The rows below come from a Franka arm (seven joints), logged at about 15 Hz.
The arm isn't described. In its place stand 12 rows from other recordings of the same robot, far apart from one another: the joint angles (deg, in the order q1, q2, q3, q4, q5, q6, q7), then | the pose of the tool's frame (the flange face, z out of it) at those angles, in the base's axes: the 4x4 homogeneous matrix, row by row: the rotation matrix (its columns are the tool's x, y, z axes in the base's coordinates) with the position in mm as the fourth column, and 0 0 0 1 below.
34.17, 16.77, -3.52, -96.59, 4.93, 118.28, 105.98 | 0.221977 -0.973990 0.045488 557.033; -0.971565 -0.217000 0.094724 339.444; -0.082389 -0.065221 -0.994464 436.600; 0 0 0 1
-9.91, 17.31, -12.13, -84.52, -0.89, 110.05, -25.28 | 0.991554 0.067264 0.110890 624.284; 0.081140 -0.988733 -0.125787 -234.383; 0.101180 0.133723 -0.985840 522.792; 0 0 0 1
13.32, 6.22, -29.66, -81.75, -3.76, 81.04, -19.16 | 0.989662 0.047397 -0.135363 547.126; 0.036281 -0.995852 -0.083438 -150.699; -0.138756 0.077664 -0.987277 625.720; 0 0 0 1
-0.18, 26.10, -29.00, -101.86, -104.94, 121.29, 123.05 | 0.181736 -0.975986 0.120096 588.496; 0.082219 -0.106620 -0.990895 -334.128; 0.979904 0.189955 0.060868 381.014; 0 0 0 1
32.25, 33.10, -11.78, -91.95, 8.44, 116.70, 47.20 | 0.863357 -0.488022 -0.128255 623.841; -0.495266 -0.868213 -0.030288 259.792; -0.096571 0.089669 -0.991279 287.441; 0 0 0 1
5.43, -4.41, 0.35, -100.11, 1.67, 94.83, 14.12 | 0.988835 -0.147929 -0.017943 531.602; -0.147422 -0.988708 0.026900 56.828; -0.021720 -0.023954 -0.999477 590.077; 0 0 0 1
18.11, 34.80, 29.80, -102.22, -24.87, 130.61, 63.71 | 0.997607 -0.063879 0.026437 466.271; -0.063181 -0.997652 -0.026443 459.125; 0.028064 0.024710 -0.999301 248.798; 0 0 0 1
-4.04, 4.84, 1.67, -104.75, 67.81, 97.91, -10.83 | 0.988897 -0.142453 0.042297 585.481; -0.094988 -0.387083 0.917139 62.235; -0.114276 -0.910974 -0.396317 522.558; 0 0 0 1
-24.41, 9.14, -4.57, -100.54, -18.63, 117.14, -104.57 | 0.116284 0.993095 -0.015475 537.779; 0.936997 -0.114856 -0.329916 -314.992; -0.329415 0.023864 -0.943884 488.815; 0 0 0 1
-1.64, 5.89, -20.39, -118.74, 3.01, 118.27, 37.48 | 0.479520 -0.872671 -0.092227 514.333; -0.873189 -0.484947 0.048663 -202.453; -0.087192 0.057197 -0.994548 375.915; 0 0 0 1
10.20, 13.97, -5.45, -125.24, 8.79, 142.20, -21.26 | 0.941257 0.333602 0.052385 561.239; 0.329363 -0.941171 0.075609 46.418; 0.074527 -0.053914 -0.995761 281.233; 0 0 0 1
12.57, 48.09, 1.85, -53.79, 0.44, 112.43, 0.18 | 0.957135 0.233977 0.170727 766.559; 0.224415 -0.971712 0.073581 187.340; 0.183114 -0.032113 -0.982567 395.483; 0 0 0 1
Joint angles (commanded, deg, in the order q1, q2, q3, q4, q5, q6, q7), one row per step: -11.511, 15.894, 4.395, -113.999, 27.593, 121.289, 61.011; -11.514, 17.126, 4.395, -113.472, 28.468, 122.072, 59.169; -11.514, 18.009, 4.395, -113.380, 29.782, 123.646, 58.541; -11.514, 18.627, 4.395, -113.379, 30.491, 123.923, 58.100; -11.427, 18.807, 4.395, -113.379, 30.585, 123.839, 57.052; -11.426, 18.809, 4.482, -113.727, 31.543, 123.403, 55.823; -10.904, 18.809, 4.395, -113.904, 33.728, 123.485, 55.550; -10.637, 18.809, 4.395, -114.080, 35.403, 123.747, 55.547; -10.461, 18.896, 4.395, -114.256, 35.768, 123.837, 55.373; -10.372, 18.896, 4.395, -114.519, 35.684, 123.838, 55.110; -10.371, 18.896, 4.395, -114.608, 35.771, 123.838, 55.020; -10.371, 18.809, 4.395, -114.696, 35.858, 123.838, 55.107; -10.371, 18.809, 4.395, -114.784, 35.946, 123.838, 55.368; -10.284, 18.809, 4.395, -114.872, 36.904, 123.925, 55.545
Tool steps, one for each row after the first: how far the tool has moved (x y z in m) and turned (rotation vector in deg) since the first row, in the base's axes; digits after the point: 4 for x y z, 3 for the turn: 0.0040, -0.0009, -0.0077, 0.576, -0.824, 0.790; 0.0071, -0.0022, -0.0141, 1.053, -1.724, -0.117; 0.0075, -0.0021, -0.0201, 1.580, -1.596, -0.312; 0.0073, -0.0011, -0.0220, 1.746, -1.815, 0.683; 0.0051, 0.0013, -0.0246, 2.747, -1.757, 1.383; 0.0054, 0.0071, -0.0252, 4.292, -1.967, 0.535; 0.0056, 0.0105, -0.0257, 5.395, -2.149, -0.456; 0.0050, 0.0125, -0.0277, 5.653, -2.066, -0.423; 0.0036, 0.0135, -0.0296, 5.627, -1.915, -0.050; 0.0031, 0.0137, -0.0302, 5.700, -1.877, -0.033; 0.0028, 0.0138, -0.0299, 5.754, -1.843, -0.168; 0.0023, 0.0139, -0.0305, 5.822, -1.642, -0.462; 0.0023, 0.0152, -0.0308, 6.468, -1.622, -1.236
